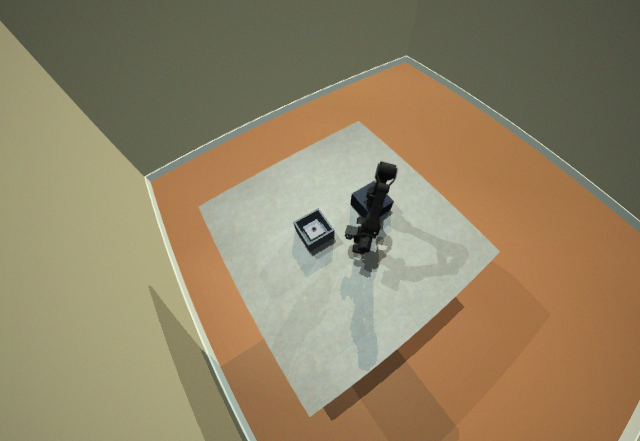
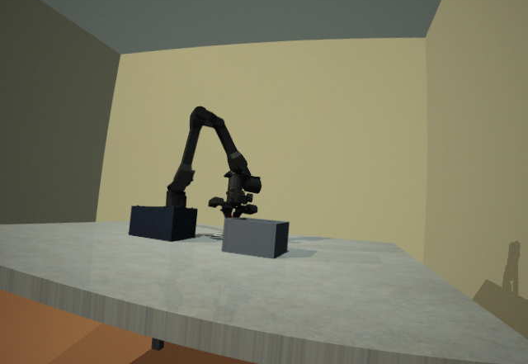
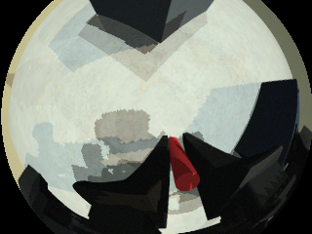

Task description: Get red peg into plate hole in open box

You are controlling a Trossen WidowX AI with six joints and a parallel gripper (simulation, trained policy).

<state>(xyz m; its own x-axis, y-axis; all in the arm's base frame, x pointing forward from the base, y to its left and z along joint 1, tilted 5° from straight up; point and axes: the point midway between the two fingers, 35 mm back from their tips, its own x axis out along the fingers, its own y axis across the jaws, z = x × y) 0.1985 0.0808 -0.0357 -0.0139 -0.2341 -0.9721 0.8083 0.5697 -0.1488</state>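
Right now the dark box is 200 mm to the right of my gripper tip, 120 mm ahead of it and 20 mm below it. Round my gripper tip: red peg (10 mm to the left, 10 mm behind, 10 mm above).
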